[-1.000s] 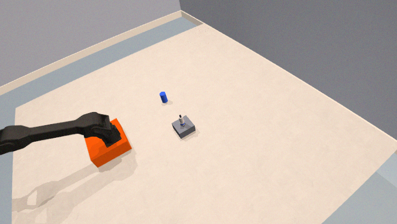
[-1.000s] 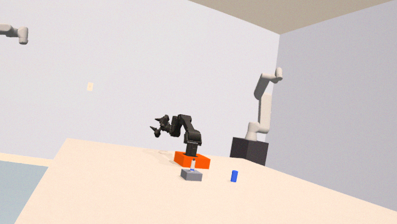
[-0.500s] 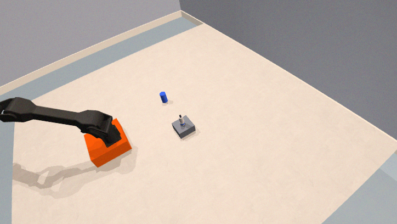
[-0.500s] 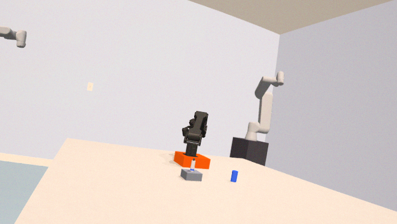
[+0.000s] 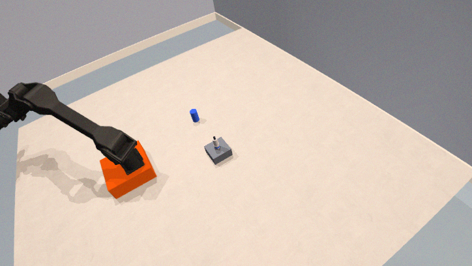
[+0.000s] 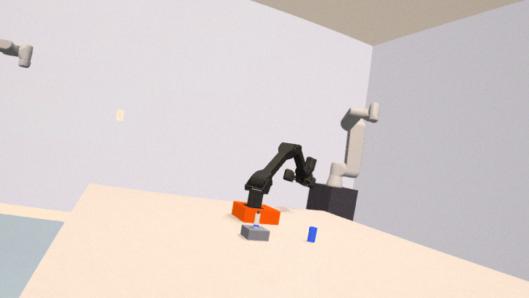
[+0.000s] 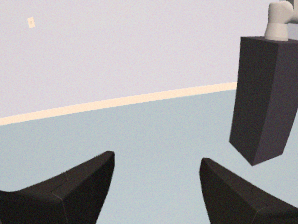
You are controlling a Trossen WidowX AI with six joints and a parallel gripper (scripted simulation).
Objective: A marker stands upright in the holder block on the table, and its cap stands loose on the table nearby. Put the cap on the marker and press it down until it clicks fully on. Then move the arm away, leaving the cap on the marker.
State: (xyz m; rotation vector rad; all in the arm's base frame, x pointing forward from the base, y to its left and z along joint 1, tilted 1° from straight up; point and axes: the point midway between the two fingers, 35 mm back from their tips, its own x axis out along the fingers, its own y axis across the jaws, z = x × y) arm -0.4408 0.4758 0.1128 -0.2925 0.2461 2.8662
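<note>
The blue marker cap lies 760 mm ahead of my gripper tip, 400 mm to the right of it and 130 mm below it.
</note>
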